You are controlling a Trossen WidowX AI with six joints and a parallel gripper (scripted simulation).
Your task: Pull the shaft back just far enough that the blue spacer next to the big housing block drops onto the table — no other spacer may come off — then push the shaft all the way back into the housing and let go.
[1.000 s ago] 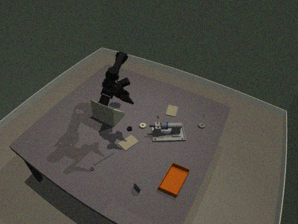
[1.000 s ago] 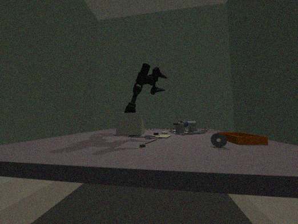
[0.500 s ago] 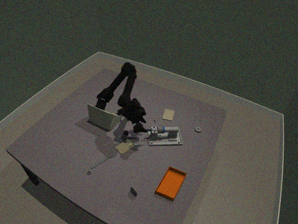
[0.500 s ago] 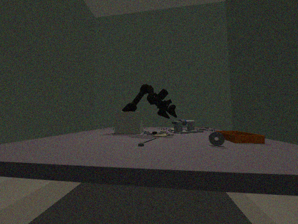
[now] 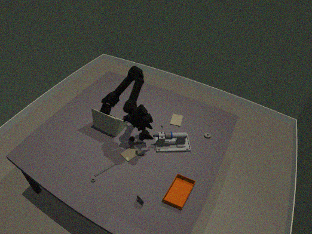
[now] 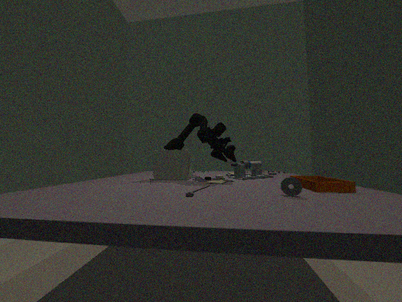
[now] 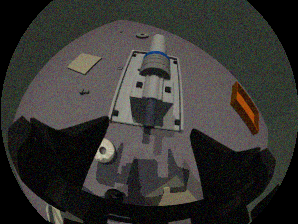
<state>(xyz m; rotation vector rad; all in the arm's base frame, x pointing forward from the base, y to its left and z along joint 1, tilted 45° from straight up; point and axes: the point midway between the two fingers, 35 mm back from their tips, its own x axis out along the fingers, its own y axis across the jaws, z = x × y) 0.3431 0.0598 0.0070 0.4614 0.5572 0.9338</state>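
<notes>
Right now my gripper tip is 8 cm short of the dark shaft, 6 cm to the right of it and 2 cm above it. Also, from my gripper tip: white ring: 7 cm behind, 4 cm to the left, 9 cm below; black ring: 13 cm behind, 5 cm to the right, 9 cm below; blue spacer: 9 cm ahead, 8 cm to the left, 2 cm below.
</notes>
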